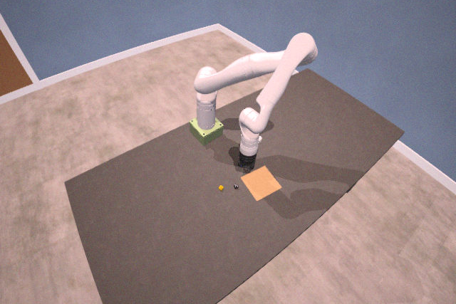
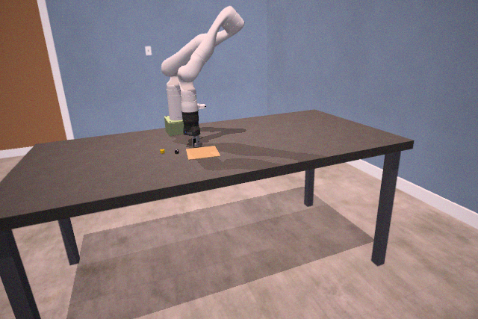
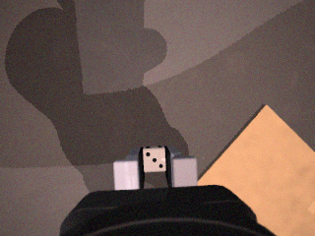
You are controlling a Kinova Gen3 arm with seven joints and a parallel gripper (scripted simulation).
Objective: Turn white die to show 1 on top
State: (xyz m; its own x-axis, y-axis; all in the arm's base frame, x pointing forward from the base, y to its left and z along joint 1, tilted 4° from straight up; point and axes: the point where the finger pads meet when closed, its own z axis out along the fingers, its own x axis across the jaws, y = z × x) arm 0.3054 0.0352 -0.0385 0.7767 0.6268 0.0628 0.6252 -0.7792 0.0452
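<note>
The white die lies 10 mm below my hand. Round my hand: orange mat 100 mm ahead, 10 mm to the left, 20 mm below; then black die 60 mm ahead, 100 mm to the right, 10 mm below; then yellow die 20 mm ahead, 170 mm to the right, 10 mm below.
</note>
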